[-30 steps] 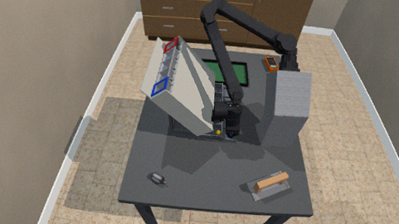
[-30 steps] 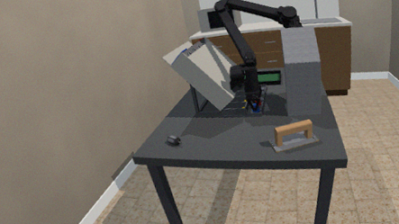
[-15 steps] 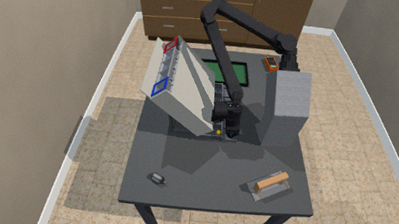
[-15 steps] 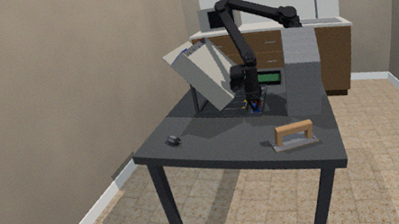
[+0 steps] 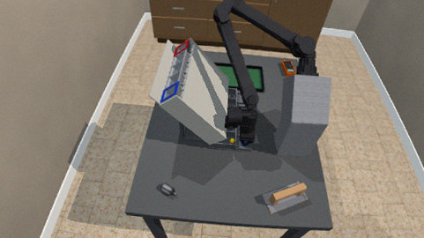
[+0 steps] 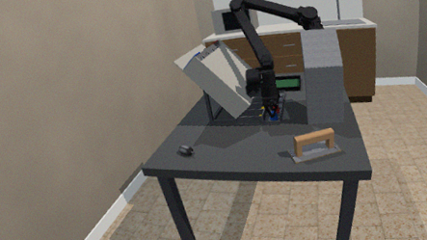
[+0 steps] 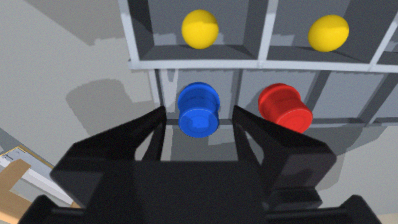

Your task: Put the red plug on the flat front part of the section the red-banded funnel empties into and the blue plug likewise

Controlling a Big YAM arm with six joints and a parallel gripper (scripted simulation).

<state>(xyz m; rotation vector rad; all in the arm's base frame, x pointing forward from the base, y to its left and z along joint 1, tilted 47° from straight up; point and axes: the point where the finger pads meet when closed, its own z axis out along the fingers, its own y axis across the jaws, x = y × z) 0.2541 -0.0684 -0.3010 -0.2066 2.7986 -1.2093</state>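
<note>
My hand is 20 mm above the blue plug. Round my hand: beige cover (200 mm ahead, 130 mm to the right, 170 mm above); dark object (290 mm ahead, 310 mm to the left, 20 mm below); red plug (70 mm to the right, 20 mm below).
</note>
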